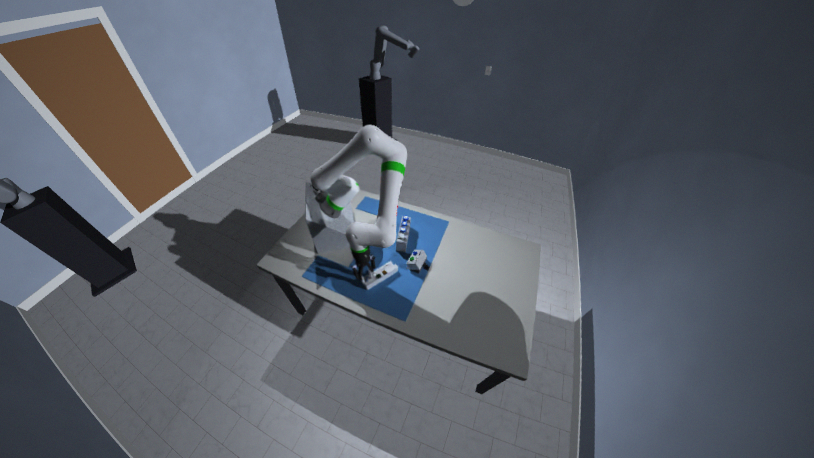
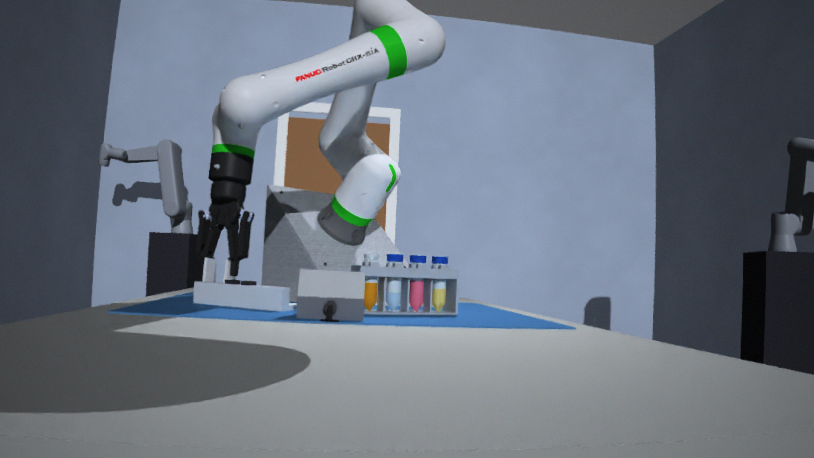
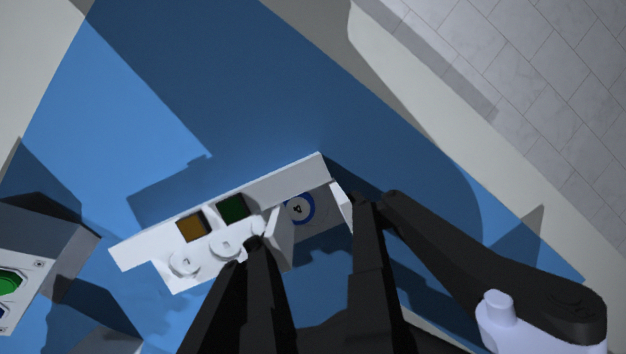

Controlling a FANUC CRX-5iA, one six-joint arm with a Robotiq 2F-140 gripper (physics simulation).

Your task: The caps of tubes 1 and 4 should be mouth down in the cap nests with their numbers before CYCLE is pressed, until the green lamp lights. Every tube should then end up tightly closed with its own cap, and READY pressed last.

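Places are measured from the arm's base along level axes (x ahead, y left, z up), in millimetres.
Where they show: gripper, between the fingertips: [image 1: 367, 280] [image 3: 310, 203]; arm's base, origin of its link: [image 1: 329, 209] [image 2: 340, 227].
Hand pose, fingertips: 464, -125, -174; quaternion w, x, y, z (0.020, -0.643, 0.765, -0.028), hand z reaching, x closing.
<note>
Things, the pixels of their top centre, and the offset from my fingertips, as dx, dy, dz. "spot": a spot on its surface instead. Level surfaces: height alone.
- white nest block, centre of its top: [image 3: 226, 246] [image 2: 248, 280] [image 1: 378, 270] +17, +80, +29
- blue-rimmed cap, centre of its top: [image 3: 298, 209] +2, +13, +1
- amber lamp, centre of its top: [image 3: 191, 228] +48, +94, +29
- green lamp, centre of its top: [image 3: 231, 210] +41, +55, +29
- rack, centre of its top: [image 2: 406, 263] [image 1: 403, 227] -72, +391, +78
- orange tube, centre of its top: [image 2: 371, 254] -29, +326, +94
- button box, centre of its top: [image 2: 332, 270] [image 1: 417, 255] +123, +294, +59
- blue button, a spot on its surface: [image 3: 1, 312] spot: +87, +301, +35
- blue mat, height of its surface: dz -25
- table, height of its surface: dz -28
My gripper [image 1: 364, 277] [image 2: 219, 272] [image 3: 310, 203] is partly open, its fingertips low at one end of the white nest block [image 1: 372, 283] [image 2: 241, 296] [image 3: 287, 185]. A blue-rimmed cap [image 3: 300, 208] sits there, numbered face "4" up, between the spread fingers. Nests [image 3: 185, 264] [image 3: 225, 247] farther along hold no caps; another is partly hidden by a finger. The amber lamp [image 3: 191, 227] and green lamp [image 3: 231, 209] look dark. In the rack [image 1: 401, 246] [image 2: 412, 273], the orange tube [image 2: 370, 294] has no blue cap; the three other tubes have blue caps.
The button box [image 1: 417, 260] [image 2: 330, 307] stands between nest block and rack; its green button [image 3: 7, 283] and part of a blue button [image 3: 1, 312] show. A blue mat [image 1: 407, 296] [image 2: 500, 317] [image 3: 125, 125] lies under these on the table [image 1: 483, 262] [image 2: 455, 370].
</note>
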